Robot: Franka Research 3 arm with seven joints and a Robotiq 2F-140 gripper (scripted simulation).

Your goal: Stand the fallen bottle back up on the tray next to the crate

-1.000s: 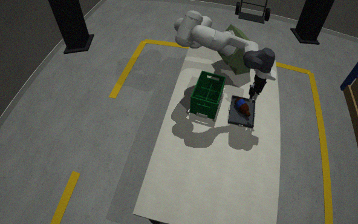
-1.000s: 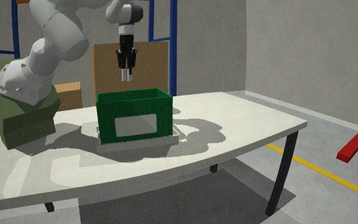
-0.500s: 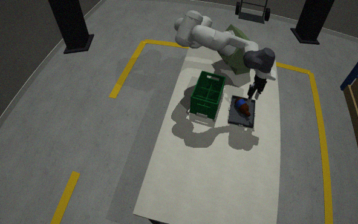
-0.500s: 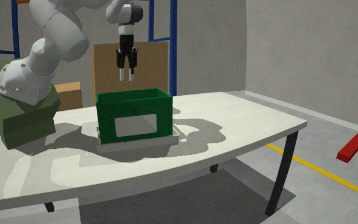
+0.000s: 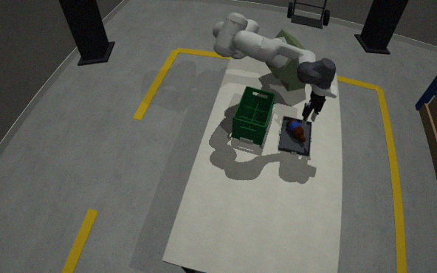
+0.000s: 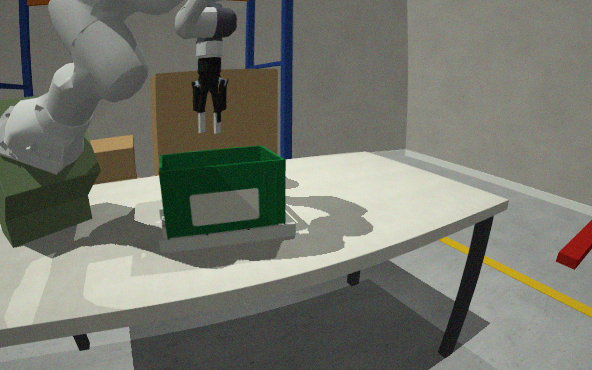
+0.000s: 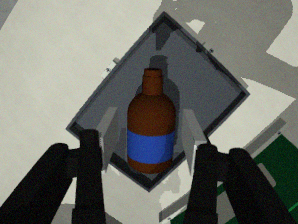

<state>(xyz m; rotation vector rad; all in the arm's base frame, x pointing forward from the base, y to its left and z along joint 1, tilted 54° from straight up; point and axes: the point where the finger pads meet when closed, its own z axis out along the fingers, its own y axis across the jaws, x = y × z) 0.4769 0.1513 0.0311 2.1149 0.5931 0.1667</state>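
The brown bottle lies 5 cm behind my hand, 2 cm to the right of it and 18 cm below it. The rest, counted from my hand: green crate: 15 cm behind, 28 cm to the right, 14 cm below; dark grey tray: 4 cm behind, 2 cm to the right, 21 cm below.
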